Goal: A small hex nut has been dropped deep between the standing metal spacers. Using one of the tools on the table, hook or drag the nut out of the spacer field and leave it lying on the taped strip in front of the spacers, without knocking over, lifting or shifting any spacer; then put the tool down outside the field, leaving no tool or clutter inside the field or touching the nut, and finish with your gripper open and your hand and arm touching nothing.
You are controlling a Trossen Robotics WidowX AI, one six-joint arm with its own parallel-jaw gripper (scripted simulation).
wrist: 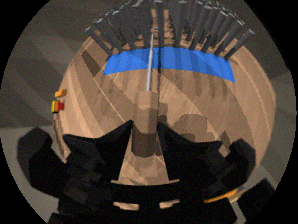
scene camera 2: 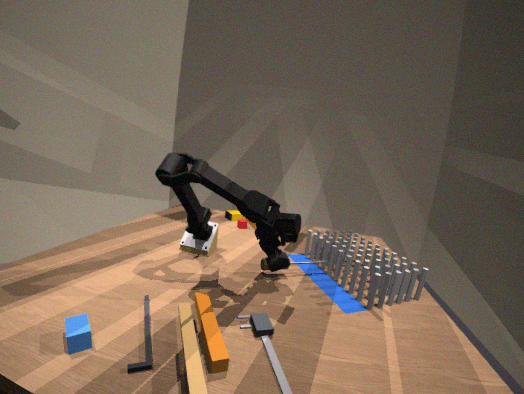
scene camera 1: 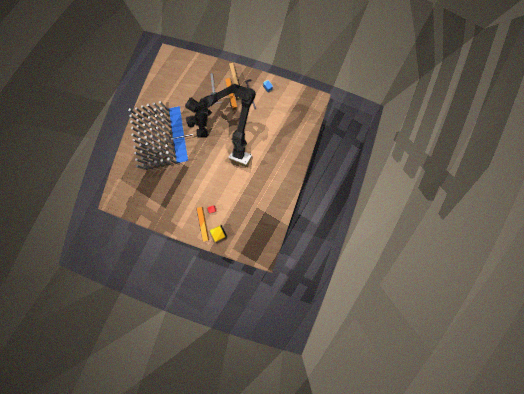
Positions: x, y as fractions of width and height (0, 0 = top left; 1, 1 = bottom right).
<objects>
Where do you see a blue taped strip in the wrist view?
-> At 0.64, 0.27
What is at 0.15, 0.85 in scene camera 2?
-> A blue cube.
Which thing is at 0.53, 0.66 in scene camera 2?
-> My gripper.
</objects>
